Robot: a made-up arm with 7 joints.
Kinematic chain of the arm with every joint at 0, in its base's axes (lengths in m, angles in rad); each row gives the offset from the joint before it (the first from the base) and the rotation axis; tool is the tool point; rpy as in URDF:
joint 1: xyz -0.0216 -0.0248 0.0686 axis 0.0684 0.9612 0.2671
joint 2: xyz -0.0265 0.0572 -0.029 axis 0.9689 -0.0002 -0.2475
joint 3: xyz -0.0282 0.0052 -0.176 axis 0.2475 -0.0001 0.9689
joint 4: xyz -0.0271 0.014 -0.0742 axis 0.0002 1 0
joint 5: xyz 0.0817 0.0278 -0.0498 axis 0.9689 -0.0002 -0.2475
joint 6: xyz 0.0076 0.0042 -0.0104 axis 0.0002 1 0
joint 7: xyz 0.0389 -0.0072 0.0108 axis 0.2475 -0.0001 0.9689
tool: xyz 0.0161 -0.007 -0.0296 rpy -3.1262 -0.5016 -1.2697
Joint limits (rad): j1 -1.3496..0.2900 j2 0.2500..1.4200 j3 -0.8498..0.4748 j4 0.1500..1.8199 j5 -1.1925..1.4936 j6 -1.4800..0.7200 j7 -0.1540..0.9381
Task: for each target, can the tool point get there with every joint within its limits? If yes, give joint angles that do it. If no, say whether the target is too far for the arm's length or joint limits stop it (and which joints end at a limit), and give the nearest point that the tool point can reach.
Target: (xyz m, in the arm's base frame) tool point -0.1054 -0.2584 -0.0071
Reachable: no: joint limits stop it (at a limit: joint 1, joint 2, joint 3, joint 4, joint 6) | nearest point -0.1183 0.0346 -0.2308 | short by 0.369 m
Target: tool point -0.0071 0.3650 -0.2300
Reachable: yes | joints -0.2054 0.8143 -0.5614 1.2374 -0.0834 0.2814 0.2601
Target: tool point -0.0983 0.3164 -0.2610
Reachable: yes | joints -0.1116 0.6702 0.3488 1.5848 -0.3231 -0.4281 0.1914
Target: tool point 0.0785 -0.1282 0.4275
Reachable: no: joint limits stop it (at a limit: joint 1, joint 2, joint 4) | nearest point 0.1656 0.2335 0.1991 | short by 0.437 m
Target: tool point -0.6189 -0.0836 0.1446
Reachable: no: too far | nearest point -0.3454 0.1070 -0.2040 | short by 0.482 m
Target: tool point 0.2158 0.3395 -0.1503
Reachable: yes | joints -0.8498 0.8941 -0.4083 1.2783 -0.6060 0.2223 0.0434
